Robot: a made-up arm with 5 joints.
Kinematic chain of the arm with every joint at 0, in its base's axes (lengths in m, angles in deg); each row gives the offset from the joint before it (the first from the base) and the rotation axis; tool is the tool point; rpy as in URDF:
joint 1: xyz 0 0 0.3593 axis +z
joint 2: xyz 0 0 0 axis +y
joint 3: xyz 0.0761 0 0.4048 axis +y
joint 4: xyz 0.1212 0 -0.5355 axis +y
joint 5: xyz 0.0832 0 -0.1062 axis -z
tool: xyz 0 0 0 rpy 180 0 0
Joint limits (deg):
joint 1: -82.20..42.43
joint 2: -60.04..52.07
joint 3: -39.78..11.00
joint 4: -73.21..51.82
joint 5: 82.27..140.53
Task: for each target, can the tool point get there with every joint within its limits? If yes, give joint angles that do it. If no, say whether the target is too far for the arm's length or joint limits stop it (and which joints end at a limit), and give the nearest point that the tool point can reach.
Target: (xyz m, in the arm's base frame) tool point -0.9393 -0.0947 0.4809
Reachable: no: joint limits stop it (at a limit: joint 2, joint 3, joint 4) | nearest point -0.1869 -0.0188 0.1667 | short by 0.819 m
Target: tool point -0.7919 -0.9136 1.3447
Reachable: no: too far | nearest point 0.0556 -0.4062 0.8658 | short by 1.098 m
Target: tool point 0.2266 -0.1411 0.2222
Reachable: yes | joints -31.91 -39.44 6.80 37.23 126.53
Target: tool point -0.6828 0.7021 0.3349
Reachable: no: joint limits stop it (at a limit: joint 2, joint 3, joint 4) | nearest point -0.1309 0.1346 0.1667 | short by 0.809 m
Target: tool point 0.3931 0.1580 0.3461
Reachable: yes | joints 21.89 -17.76 -7.76 -30.26 100.00
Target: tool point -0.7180 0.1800 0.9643
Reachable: no: joint limits stop it (at a limit: joint 1, joint 2, joint 3, joint 4) | nearest point 0.0169 -0.1234 0.9537 | short by 0.795 m
